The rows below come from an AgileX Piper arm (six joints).
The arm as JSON. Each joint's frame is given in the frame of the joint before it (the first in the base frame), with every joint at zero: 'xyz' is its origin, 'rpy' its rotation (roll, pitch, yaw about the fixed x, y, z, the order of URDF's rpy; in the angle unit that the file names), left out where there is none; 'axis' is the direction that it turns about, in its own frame. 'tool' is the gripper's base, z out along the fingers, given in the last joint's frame.
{
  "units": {
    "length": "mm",
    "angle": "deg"
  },
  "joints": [
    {
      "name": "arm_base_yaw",
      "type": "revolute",
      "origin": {
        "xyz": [
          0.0,
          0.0,
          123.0
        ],
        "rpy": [
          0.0,
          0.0,
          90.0
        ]
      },
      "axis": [
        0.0,
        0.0,
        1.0
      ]
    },
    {
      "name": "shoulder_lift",
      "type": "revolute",
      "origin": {
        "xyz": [
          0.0,
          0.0,
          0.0
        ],
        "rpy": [
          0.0,
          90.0,
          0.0
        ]
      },
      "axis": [
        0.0,
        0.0,
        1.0
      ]
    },
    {
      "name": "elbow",
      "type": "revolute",
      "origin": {
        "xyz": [
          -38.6,
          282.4,
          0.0
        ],
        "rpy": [
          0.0,
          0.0,
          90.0
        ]
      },
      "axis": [
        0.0,
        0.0,
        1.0
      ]
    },
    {
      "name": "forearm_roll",
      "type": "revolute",
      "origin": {
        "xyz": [
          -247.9,
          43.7,
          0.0
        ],
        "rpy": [
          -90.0,
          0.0,
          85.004
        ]
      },
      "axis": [
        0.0,
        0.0,
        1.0
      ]
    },
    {
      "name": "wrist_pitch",
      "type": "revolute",
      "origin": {
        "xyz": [
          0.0,
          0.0,
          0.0
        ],
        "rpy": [
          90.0,
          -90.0,
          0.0
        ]
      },
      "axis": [
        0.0,
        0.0,
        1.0
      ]
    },
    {
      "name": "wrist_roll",
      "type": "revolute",
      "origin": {
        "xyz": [
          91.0,
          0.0,
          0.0
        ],
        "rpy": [
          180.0,
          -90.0,
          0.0
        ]
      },
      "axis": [
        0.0,
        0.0,
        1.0
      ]
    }
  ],
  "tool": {
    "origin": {
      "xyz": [
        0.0,
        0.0,
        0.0
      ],
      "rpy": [
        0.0,
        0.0,
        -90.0
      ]
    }
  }
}
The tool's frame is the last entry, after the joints.
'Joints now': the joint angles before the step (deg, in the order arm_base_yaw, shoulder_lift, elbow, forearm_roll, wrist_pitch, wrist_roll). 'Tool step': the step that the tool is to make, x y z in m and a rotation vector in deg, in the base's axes. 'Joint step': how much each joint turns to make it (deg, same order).
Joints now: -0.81 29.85 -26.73 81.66 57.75 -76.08
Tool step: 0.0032 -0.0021 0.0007 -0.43 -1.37 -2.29
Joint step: 0.07 0.00 -0.01 0.19 -2.52 -1.22
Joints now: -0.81 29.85 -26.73 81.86 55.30 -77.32
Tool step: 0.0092 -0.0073 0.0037 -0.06 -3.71 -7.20
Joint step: -0.05 -0.01 -0.01 1.97 -7.56 -3.55
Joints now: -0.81 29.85 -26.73 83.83 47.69 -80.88
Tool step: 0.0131 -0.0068 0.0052 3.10 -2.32 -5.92
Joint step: -0.06 1.84 0.00 6.91 -6.11 -5.43
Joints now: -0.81 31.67 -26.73 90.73 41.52 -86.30
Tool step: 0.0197 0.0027 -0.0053 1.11 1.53 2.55
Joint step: 0.02 6.38 0.00 5.95 2.90 -6.83
